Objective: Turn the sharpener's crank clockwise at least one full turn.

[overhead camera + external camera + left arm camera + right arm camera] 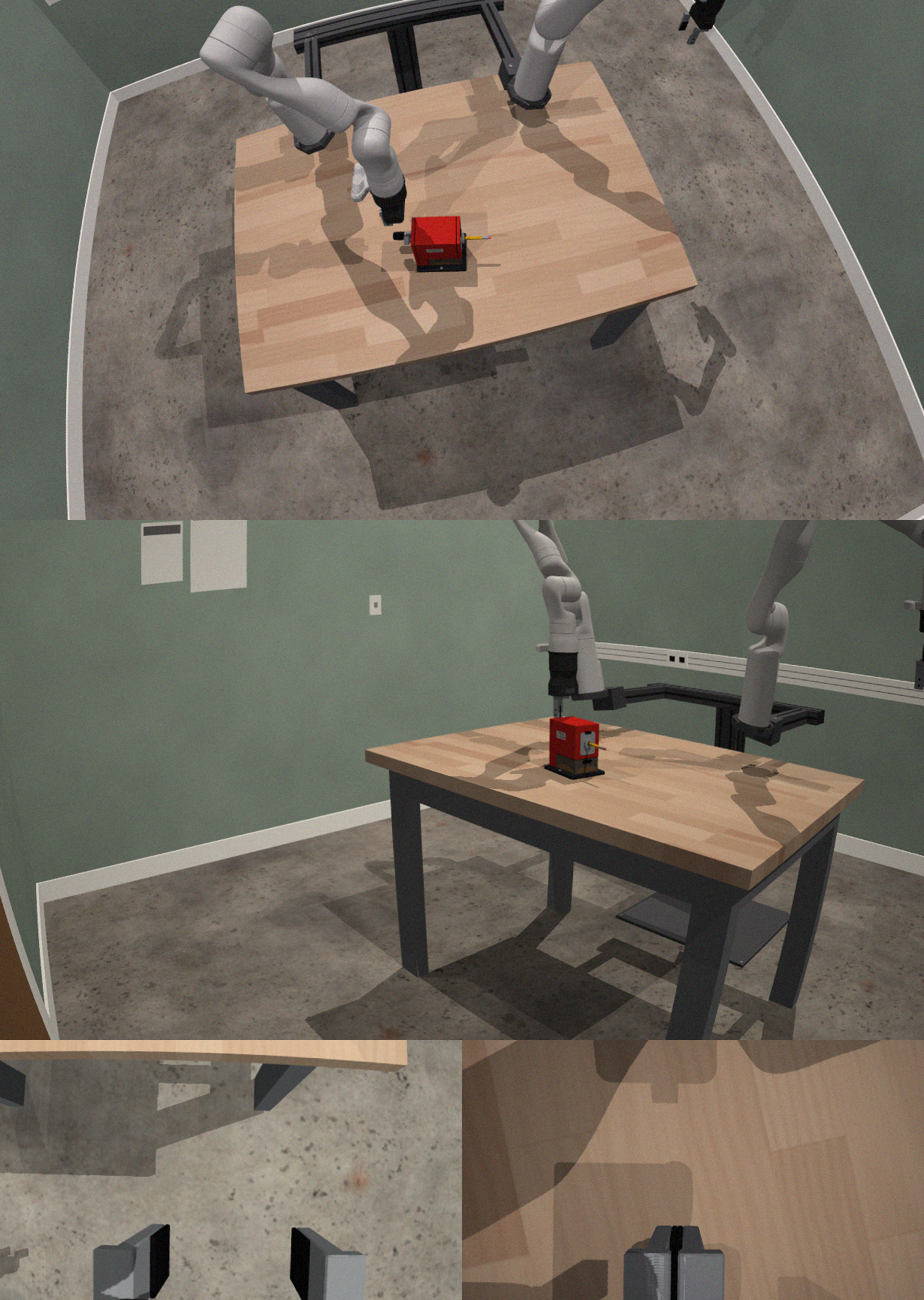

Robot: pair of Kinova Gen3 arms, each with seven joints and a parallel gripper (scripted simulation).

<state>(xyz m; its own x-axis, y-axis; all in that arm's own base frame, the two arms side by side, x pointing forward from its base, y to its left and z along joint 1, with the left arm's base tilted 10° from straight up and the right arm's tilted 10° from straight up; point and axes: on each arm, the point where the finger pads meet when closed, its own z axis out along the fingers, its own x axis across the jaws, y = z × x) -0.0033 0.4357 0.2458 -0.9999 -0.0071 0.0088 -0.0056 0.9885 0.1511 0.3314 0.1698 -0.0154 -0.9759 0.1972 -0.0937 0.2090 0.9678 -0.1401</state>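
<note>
Right now my right hand is 2 cm to the right of the black knob and 9 cm above it.
</note>
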